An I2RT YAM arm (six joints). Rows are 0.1 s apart.
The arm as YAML. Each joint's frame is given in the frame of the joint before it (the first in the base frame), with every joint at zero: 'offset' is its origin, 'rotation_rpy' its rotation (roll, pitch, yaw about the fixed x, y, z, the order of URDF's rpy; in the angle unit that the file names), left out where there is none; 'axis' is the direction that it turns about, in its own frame. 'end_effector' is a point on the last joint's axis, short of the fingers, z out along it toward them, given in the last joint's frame.
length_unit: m
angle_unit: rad
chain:
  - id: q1
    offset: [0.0, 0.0, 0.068]
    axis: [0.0, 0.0, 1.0]
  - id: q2
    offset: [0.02, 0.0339, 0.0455]
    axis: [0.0, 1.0, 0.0]
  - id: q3
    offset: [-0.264, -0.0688, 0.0]
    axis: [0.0, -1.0, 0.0]
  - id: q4
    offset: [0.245, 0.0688, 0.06]
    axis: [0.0, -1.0, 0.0]
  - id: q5
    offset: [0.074, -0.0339, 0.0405]
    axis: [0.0, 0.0, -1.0]
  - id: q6
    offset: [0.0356, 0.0, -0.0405]
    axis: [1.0, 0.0, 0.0]
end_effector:
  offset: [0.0, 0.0, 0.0]
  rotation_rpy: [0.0, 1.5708, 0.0]
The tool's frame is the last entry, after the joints.
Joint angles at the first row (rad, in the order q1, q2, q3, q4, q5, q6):
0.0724, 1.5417, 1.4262, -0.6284, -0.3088, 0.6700
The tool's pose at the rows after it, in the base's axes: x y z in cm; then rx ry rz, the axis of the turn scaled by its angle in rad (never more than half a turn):
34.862 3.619 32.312 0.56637 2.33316 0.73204
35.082 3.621 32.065 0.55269 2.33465 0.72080
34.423 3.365 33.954 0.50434 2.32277 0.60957
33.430 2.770 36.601 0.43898 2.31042 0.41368
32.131 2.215 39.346 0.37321 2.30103 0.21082
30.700 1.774 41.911 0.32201 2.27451 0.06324
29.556 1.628 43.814 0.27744 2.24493 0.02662
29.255 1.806 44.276 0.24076 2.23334 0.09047
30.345 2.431 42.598 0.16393 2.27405 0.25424
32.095 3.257 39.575 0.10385 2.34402 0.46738
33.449 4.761 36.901 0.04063 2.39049 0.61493
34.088 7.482 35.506 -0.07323 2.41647 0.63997
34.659 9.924 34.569 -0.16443 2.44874 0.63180
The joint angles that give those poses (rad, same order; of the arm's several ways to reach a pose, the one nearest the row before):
0.0722, 1.5724, 1.4104, -0.5949, -0.3127, 0.6841
0.0722, 1.5802, 1.4088, -0.5863, -0.3084, 0.6708
0.0733, 1.5585, 1.4622, -0.6547, -0.2372, 0.6043
0.0707, 1.5375, 1.5506, -0.7631, -0.1132, 0.4955
0.0706, 1.5205, 1.6497, -0.8802, 0.0159, 0.3853
0.0707, 1.5015, 1.7360, -0.9657, 0.1121, 0.3019
0.0706, 1.4844, 1.7944, -1.0081, 0.1296, 0.2560
0.0706, 1.4745, 1.7991, -1.0007, 0.0735, 0.2501
0.0712, 1.4896, 1.7443, -0.9534, -0.0750, 0.2500
0.0734, 1.5305, 1.6684, -0.8969, -0.2539, 0.2716
0.1041, 1.5715, 1.6065, -0.8357, -0.3617, 0.2860
0.1799, 1.6074, 1.5919, -0.8045, -0.3625, 0.2635
0.2458, 1.6545, 1.6135, -0.8089, -0.3410, 0.2413

